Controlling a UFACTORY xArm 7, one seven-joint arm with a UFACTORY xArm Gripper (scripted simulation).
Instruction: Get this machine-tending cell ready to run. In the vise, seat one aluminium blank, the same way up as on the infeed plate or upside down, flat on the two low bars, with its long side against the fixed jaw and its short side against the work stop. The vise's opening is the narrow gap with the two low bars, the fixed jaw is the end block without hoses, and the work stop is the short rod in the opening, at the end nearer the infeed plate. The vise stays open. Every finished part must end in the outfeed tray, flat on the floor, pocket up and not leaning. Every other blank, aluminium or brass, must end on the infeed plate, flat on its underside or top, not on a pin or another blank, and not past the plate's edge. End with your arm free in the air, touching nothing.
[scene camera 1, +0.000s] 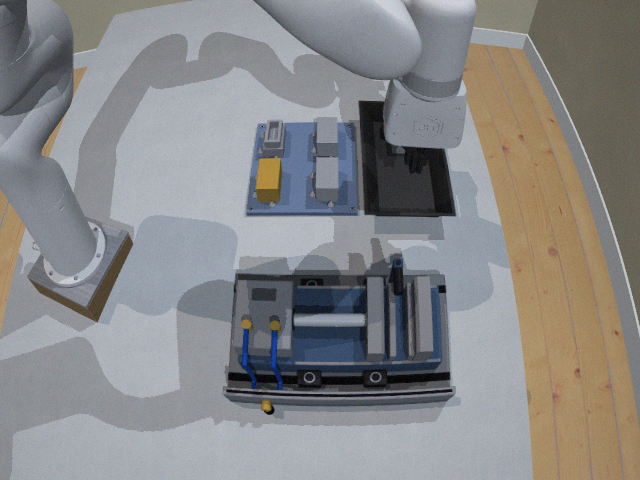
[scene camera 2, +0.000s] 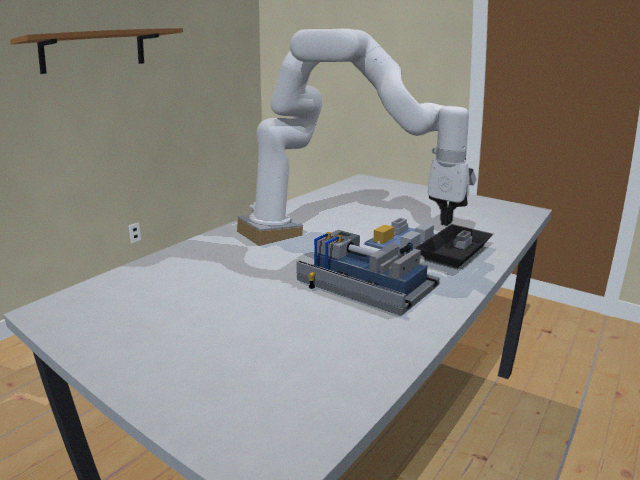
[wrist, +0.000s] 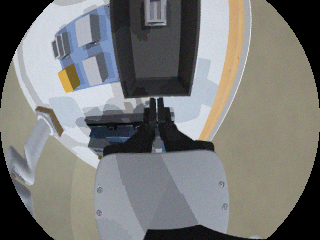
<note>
In view: the gripper (scene camera 1: 414, 165), a brass blank (scene camera 1: 268, 186), a finished part (scene camera 1: 275, 131), a vise (scene camera 1: 310, 344), a fixed jaw (scene camera 1: 423, 331), a hose block (scene camera 1: 261, 313), a moving jaw (scene camera 1: 375, 346) and a ram (scene camera 1: 300, 319).
The gripper is seen too in scene camera 2 (scene camera 2: 446, 224) and in the wrist view (wrist: 156, 106). The vise shows as well in scene camera 2 (scene camera 2: 414, 278).
</note>
